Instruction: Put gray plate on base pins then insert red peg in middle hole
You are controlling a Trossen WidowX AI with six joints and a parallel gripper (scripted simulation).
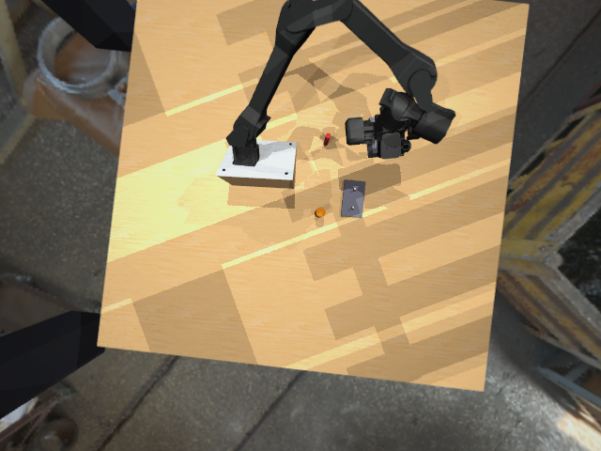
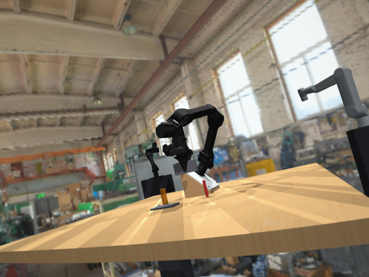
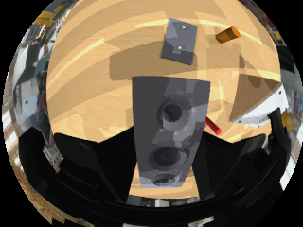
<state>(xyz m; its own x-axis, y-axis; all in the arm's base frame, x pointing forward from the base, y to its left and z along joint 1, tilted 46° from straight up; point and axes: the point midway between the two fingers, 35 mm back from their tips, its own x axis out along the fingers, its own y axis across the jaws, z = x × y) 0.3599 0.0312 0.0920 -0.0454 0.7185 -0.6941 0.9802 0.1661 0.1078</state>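
Right now my gripper tip is 15 cm to the left of the dark flat base, 13 cm above it and 2 cm past it. From my gripper tip the other things lie so: red peg: 13 cm behind, 10 cm below, 2 cm to the left; then orange peg: 21 cm to the right, 12 cm behind, 10 cm below; then gray plate: 3 cm above.
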